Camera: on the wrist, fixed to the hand. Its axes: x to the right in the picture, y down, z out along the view.
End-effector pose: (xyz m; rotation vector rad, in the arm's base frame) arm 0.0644 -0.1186 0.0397 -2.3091 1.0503 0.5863
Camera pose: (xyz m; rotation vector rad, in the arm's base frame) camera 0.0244 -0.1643 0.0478 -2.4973 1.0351 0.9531
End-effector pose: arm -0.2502 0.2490 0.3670 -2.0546 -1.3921 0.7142
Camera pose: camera -0.1969 0.2245 0.3494 -2.3430 -1.6039 0.6616
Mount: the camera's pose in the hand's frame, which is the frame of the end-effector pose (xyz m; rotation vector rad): -0.0037 0.0543 -0.0281 -0.3267 -0.1056 0.0562
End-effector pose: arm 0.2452 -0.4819 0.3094 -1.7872 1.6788 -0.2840
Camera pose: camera 0.1848 -0.4849 0.2996 -1.9444 1.7734 0.1157
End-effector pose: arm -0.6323 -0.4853 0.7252 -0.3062 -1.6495 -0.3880
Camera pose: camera -0.5838 -0.4480 0.7281 -0.6249 -1.6744 -0.6087
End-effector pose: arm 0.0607 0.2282 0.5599 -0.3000 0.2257 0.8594
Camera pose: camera 0.0144 0.2492 0.5257 -0.5532 -0.0063 0.9652
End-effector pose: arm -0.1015 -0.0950 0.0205 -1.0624 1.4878 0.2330
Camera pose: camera -0.1600 -0.0822 0.0076 -1.2470 1.4144 0.5788
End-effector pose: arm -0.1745 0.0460 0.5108 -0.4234 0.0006 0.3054
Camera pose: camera -0.1921 0.0806 0.4634 -0.7317 -0.1424 0.3847
